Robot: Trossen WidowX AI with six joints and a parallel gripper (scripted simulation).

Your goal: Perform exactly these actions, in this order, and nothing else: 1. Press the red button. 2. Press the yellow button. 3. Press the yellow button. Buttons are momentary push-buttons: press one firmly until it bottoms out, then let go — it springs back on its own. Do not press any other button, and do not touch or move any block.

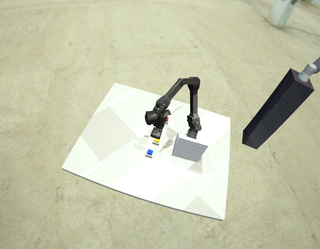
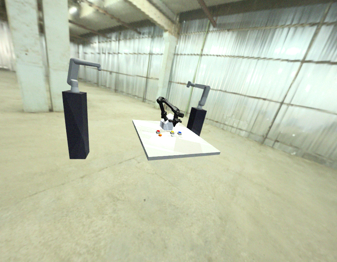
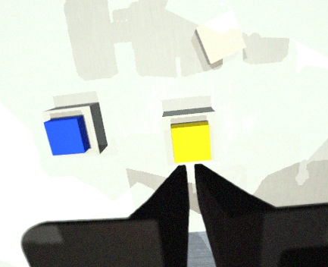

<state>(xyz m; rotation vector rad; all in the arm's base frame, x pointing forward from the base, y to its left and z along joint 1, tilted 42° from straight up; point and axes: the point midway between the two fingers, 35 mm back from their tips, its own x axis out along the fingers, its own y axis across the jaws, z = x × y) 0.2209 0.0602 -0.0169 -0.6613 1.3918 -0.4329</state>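
Now: gripper tip 10 mm past the yellow button and 80 mm above it. Round my gripper tip: orange block (90 mm ahead, 200 mm to the right, 100 mm below); blue button (10 mm behind, 110 mm to the left, 80 mm below); white block (80 mm ahead, 30 mm to the right, 100 mm below).
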